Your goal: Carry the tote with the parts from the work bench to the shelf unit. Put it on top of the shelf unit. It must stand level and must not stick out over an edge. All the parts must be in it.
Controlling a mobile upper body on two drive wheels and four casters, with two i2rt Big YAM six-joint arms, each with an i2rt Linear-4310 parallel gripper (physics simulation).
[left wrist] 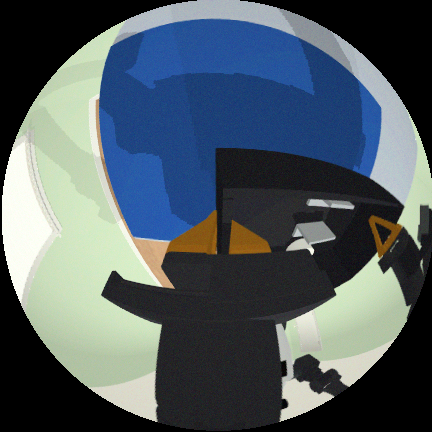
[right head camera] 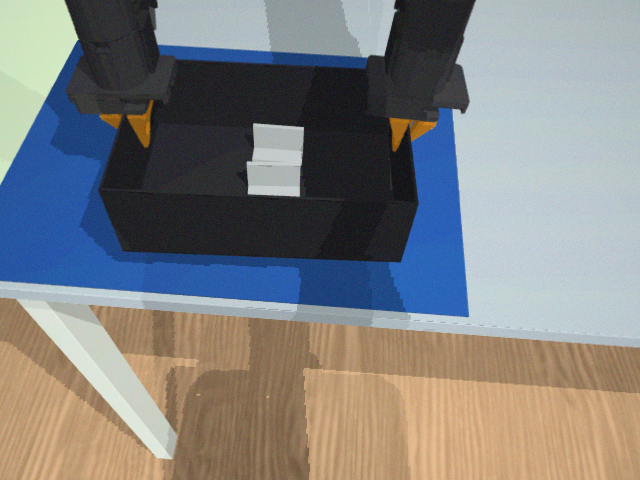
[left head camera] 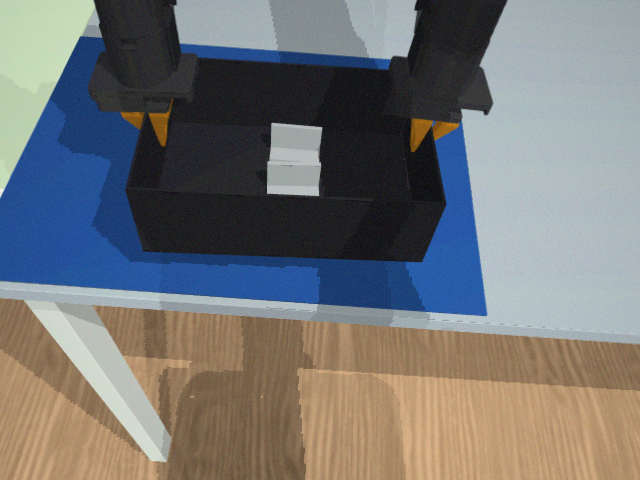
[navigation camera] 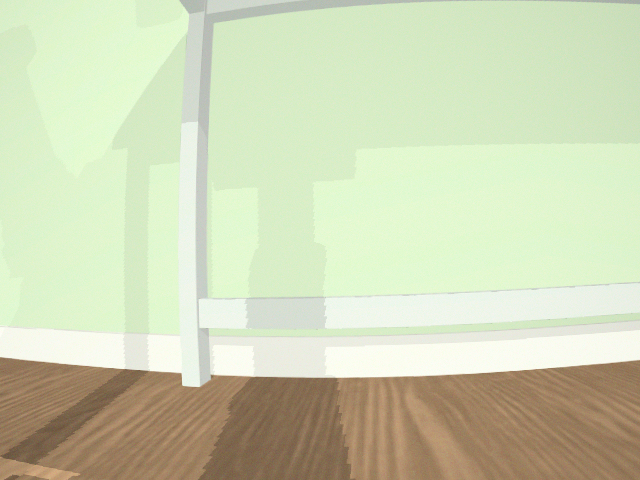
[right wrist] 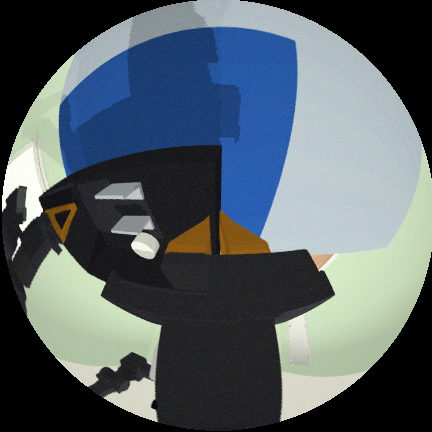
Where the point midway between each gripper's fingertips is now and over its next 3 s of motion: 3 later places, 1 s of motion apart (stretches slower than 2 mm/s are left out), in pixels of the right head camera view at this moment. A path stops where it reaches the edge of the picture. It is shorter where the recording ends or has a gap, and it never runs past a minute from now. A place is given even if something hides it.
My left gripper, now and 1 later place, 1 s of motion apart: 144, 143; 71, 400
My right gripper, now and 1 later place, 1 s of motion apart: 396, 147; 413, 407
